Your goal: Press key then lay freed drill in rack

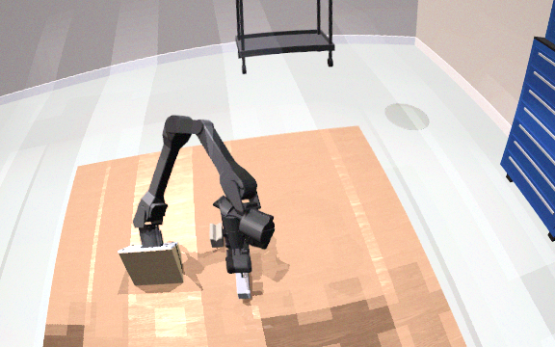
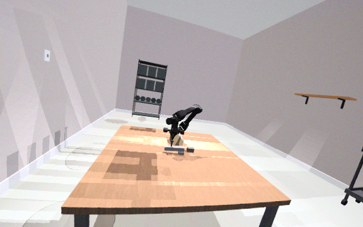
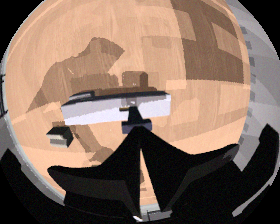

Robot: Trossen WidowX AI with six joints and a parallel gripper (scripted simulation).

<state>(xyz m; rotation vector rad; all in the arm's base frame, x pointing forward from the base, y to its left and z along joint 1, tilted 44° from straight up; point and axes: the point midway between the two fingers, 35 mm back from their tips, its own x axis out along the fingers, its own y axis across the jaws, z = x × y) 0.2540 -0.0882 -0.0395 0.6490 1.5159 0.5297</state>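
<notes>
The blue key lies 4 cm below my gripper tip. From my gripper tip the other things lie so: grey rack (21 cm to the left, 11 cm below, 6 cm behind); then white block (9 cm below, 4 cm to the left); then drill (8 cm below, 6 cm to the left).
</notes>
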